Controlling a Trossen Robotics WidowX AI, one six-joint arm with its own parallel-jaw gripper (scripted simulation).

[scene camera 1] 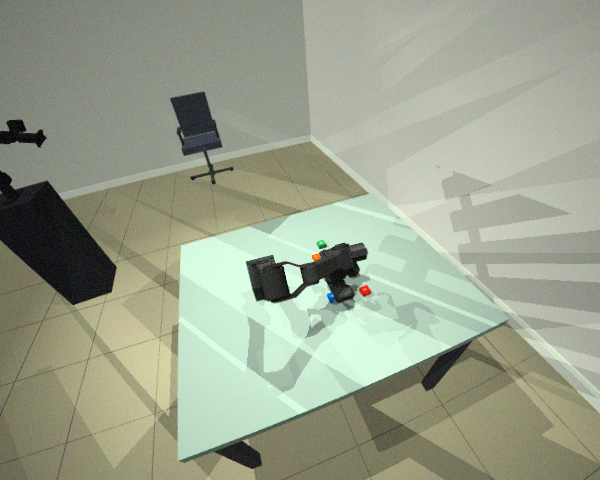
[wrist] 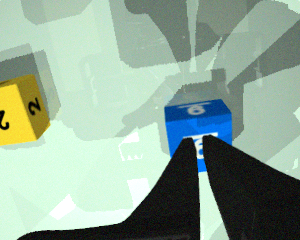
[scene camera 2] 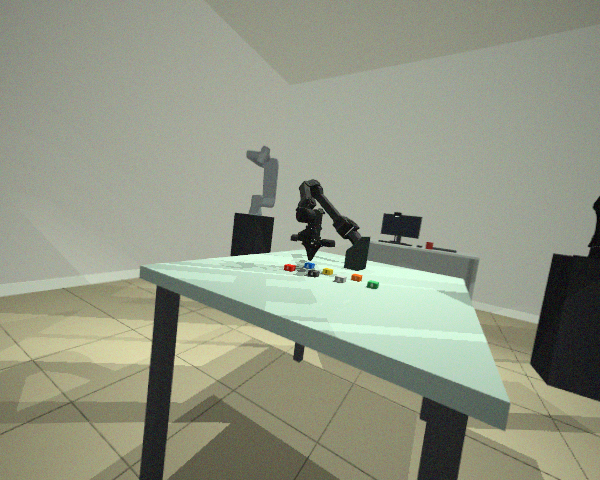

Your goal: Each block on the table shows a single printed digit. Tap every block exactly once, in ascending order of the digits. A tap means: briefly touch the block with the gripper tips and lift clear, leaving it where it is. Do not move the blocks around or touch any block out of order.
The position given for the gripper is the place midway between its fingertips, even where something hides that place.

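The gripper (scene camera 2: 309, 260), (wrist: 197, 145) is shut and holds nothing. A blue block (wrist: 212, 117) is also present.
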